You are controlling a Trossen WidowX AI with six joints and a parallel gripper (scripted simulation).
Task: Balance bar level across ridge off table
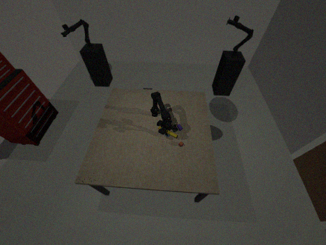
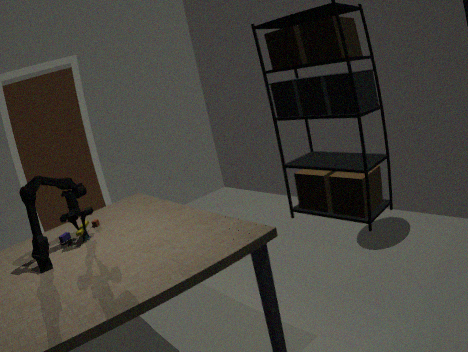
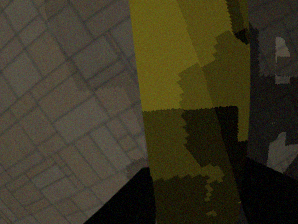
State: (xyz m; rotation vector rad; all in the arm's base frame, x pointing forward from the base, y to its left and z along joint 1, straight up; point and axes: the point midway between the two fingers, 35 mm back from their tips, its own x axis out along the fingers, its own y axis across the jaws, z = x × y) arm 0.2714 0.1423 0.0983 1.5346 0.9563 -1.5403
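Right now the yellow bar is 30 mm to the left of my gripper tip and 10 mm ahead of it. From my gripper tip the other things lie so: orange block (170 mm to the left, 120 mm ahead, 50 mm below); purple block (160 mm to the left, 90 mm behind, 50 mm below).
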